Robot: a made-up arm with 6 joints.
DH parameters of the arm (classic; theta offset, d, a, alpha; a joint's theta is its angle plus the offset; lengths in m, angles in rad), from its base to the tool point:
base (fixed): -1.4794 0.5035 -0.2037 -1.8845
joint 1: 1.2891 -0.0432 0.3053 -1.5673
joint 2: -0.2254 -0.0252 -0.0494 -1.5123
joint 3: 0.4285 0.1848 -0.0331 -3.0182
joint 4: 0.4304 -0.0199 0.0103 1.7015
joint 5: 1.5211 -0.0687 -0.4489 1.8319
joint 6: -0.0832 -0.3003 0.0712 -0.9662
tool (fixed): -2.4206 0.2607 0 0
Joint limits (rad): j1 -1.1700..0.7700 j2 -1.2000..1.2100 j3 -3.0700..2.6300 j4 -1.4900..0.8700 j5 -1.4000..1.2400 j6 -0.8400..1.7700
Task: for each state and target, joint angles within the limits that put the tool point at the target. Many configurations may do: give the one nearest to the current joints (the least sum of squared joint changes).
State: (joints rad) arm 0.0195 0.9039 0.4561 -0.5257 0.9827 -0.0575
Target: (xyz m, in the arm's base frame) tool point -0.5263 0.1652 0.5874
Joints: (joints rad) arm 0.1769 0.5106 0.5555 -0.6180 0.4561 -0.5059
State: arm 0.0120 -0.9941 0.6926 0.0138 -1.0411 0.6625
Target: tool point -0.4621 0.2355 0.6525
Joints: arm -0.0032 -0.2488 0.6224 0.0582 -1.4000 0.1244
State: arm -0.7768 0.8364 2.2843 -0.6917 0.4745 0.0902
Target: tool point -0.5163 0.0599 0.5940
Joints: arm -1.0160 0.6717 2.4150 -0.7730 0.2964 -0.5074
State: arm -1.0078 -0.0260 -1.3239 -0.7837 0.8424 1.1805
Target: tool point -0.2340 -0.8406 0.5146
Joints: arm -1.1700 -0.4837 -1.0629 -1.0899 1.0955 1.2357
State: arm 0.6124 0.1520 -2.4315 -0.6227 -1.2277 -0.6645
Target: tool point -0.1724 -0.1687 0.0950
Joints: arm 0.0259 -0.4755 -2.5880 -0.5717 -1.4000 -0.6725
